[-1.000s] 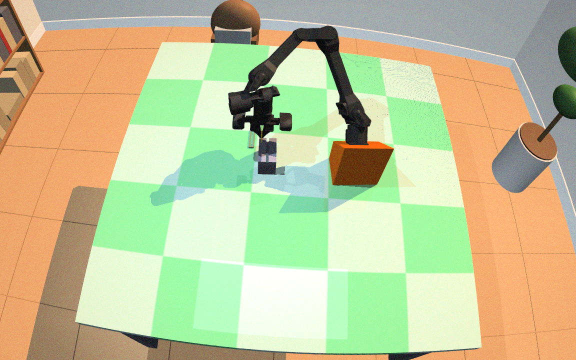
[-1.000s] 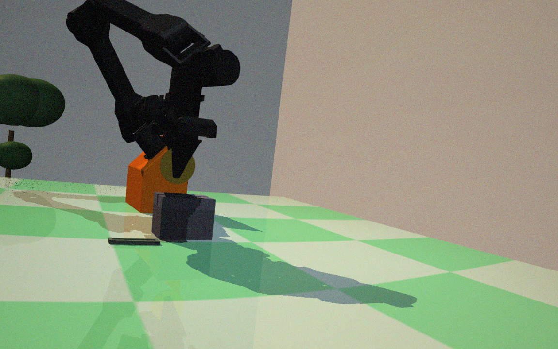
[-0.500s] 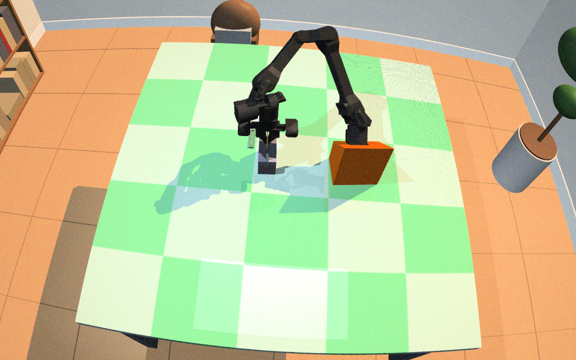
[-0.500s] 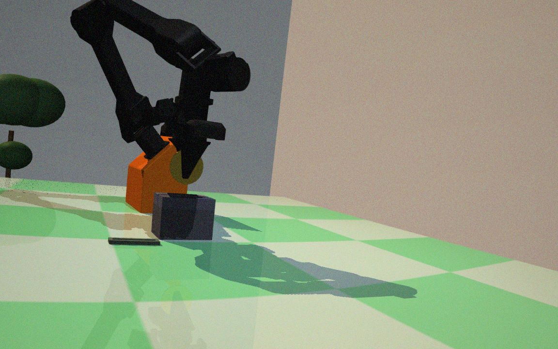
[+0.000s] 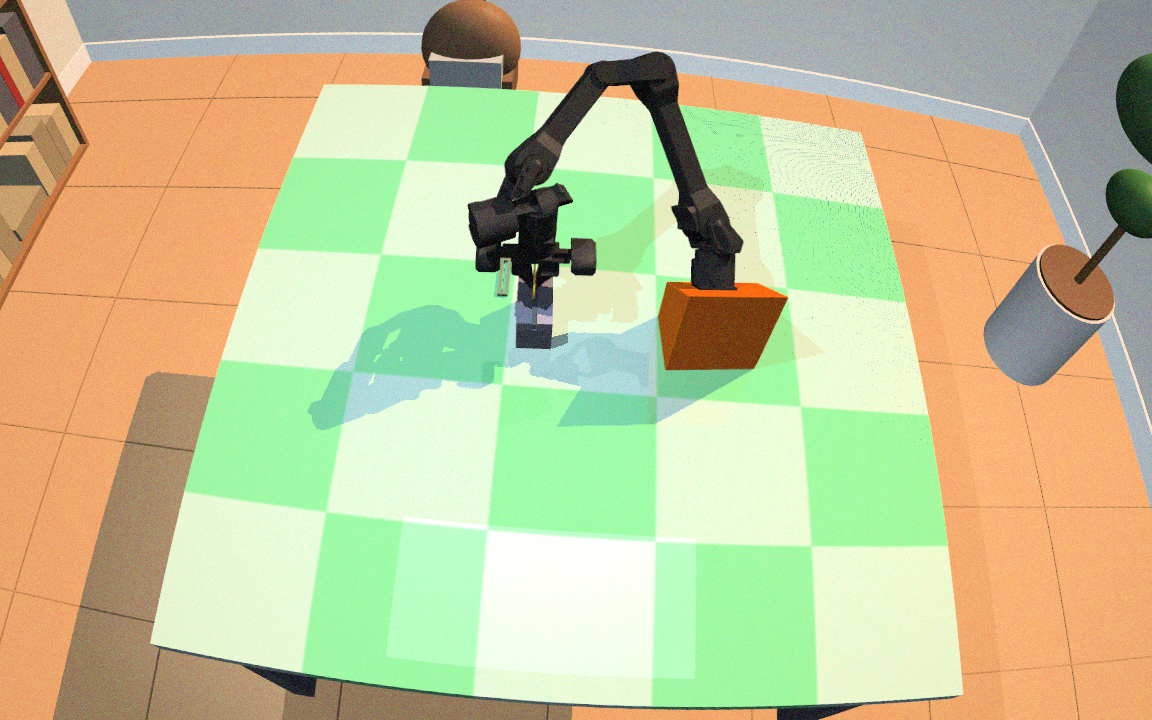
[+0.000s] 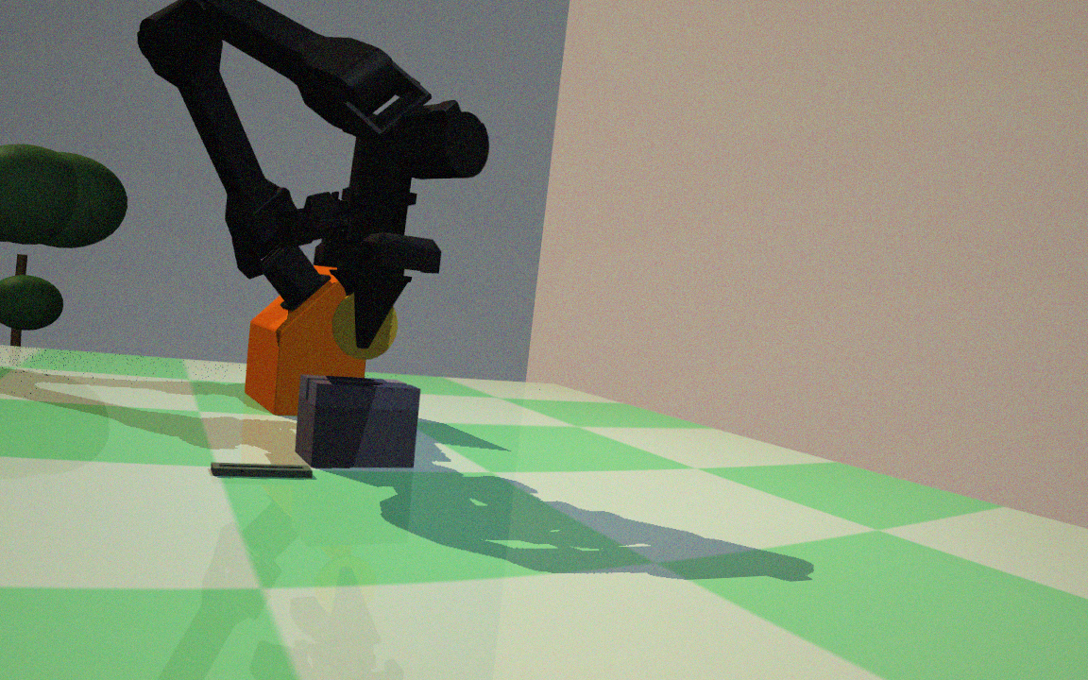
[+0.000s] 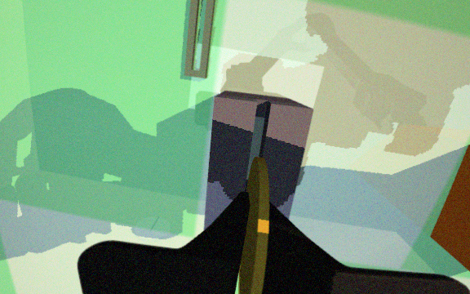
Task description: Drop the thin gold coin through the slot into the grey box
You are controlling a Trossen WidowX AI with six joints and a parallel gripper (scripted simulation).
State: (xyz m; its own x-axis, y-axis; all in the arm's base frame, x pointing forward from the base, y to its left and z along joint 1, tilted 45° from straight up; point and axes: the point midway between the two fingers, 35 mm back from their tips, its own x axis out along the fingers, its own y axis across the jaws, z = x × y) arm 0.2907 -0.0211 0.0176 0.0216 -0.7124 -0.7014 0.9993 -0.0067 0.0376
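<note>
The gold coin is 20 mm above my gripper tip.
</note>
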